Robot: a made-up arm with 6 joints.
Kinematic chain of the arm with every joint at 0, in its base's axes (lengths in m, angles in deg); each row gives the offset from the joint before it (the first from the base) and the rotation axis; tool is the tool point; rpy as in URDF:
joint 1: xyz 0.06 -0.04 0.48 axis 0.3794 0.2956 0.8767
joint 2: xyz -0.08 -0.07 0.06 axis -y
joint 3: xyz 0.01 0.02 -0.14 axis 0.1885 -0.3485 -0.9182
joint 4: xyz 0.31 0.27 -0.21 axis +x
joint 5: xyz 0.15 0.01 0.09 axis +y
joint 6: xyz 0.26 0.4 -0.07 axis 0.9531 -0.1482 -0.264
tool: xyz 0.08 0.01 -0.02 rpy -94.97 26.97 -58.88
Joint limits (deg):
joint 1: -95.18..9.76
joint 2: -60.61..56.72
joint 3: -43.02..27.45
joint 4: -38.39..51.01
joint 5: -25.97..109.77
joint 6: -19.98..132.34
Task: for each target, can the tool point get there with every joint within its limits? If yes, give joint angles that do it. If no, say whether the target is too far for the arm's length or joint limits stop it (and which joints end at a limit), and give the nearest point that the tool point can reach.
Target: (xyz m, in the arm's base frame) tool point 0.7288 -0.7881 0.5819
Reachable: yes | joints -72.24 -6.96 21.49 -10.88 6.88 63.60
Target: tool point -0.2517 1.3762 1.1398
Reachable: no: too far | nearest point 0.2419 0.8402 0.7557 | short by 0.824 m
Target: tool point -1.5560 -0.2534 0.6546
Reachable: no: too far | nearest point -0.9016 0.1629 0.3961 | short by 0.818 m
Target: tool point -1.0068 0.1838 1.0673
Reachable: no: joint limits stop it (at a limit: joint 1, joint 2, joint 3, joint 5, joint 6) | nearest point -0.7970 0.3756 0.5842 | short by 0.560 m
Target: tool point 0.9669 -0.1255 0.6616
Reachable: yes | joints -30.92 0.70 18.46 31.27 1.99 8.05
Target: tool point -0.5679 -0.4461 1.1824
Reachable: no: joint limits stop it (at a limit: joint 1, joint 3, joint 4, joint 5) | nearest point 0.0645 -0.4733 1.1612 | short by 0.633 m
